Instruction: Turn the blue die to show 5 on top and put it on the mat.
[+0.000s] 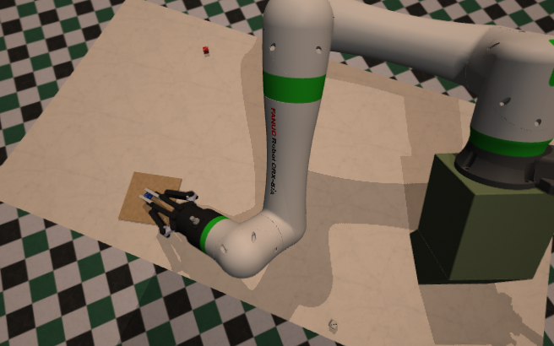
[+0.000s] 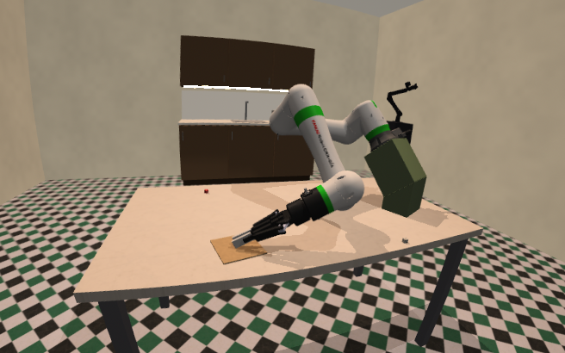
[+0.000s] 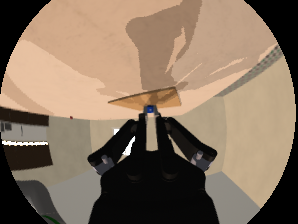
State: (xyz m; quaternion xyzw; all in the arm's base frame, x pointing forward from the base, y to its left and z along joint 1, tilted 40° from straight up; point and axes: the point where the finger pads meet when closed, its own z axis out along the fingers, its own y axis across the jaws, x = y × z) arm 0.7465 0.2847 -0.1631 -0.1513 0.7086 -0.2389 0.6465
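Now: the blue die 2 cm below my hand and 2 cm ahead of it. Also, from my hand: red die: 51 cm to the right, 14 cm ahead, 3 cm below; then brown mat: 3 cm below, 2 cm ahead; then white die: 56 cm behind, 7 cm to the left, 3 cm below.
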